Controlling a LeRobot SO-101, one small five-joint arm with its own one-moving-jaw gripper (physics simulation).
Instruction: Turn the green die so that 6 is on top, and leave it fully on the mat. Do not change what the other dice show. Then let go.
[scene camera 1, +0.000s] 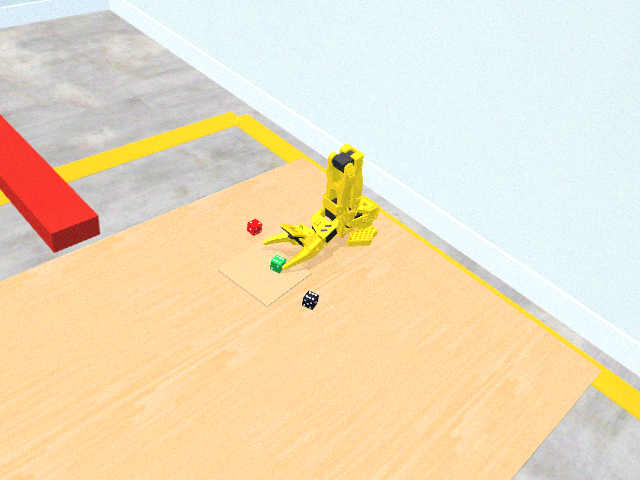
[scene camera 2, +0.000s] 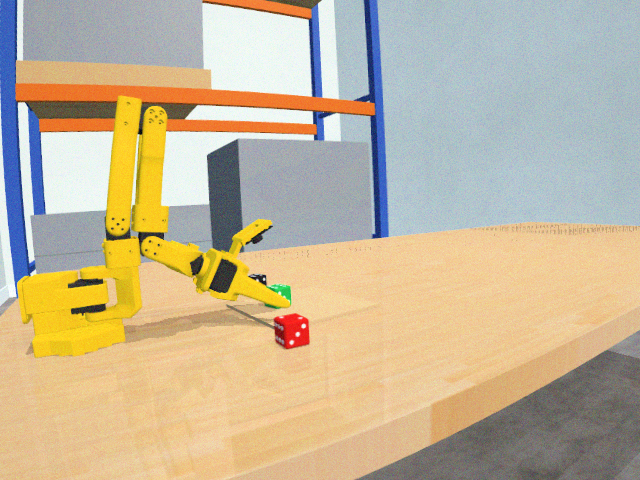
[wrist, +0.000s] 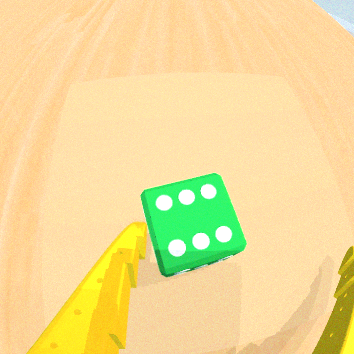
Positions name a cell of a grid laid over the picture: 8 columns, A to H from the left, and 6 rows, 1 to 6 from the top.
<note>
In view: a green die (wrist: E4), a wood-coloured mat (scene camera 1: D4) and a red die (scene camera 2: D5).
The wood-coloured mat also shows in scene camera 2 (scene camera 2: D4) and in the wrist view (wrist: C3). The wrist view does not show the red die: it is out of frame.
</note>
